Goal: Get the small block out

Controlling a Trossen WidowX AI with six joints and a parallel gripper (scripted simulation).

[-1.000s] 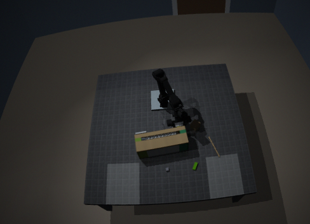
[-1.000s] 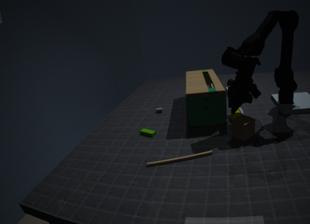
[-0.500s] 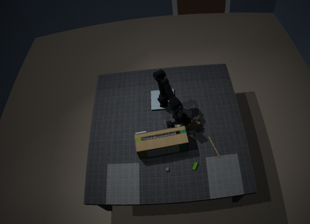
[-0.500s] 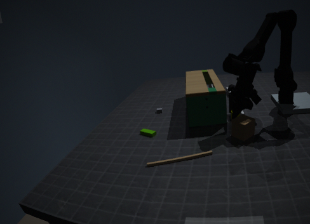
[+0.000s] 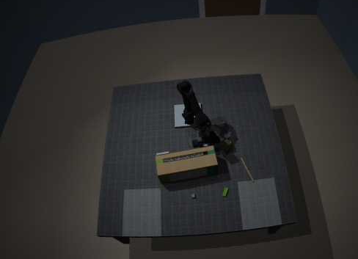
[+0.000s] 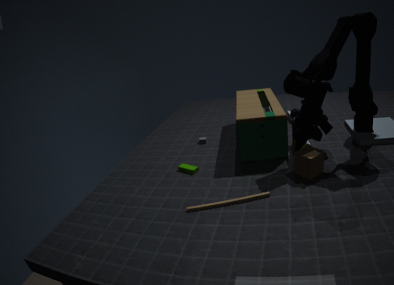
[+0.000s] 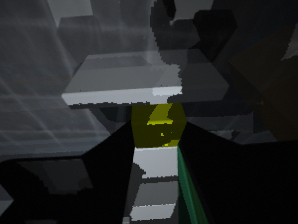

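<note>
The brown cube is 5 cm behind my gripper tip, 12 cm to the left of it and 2 cm above it. From my gripper tip the other things lie so: box (11 cm ahead, 13 cm to the right, 5 cm above); yellow block (1 cm behind, 1 cm above); wooden stick (11 cm ahead, 29 cm to the left, 1 cm below).
</note>
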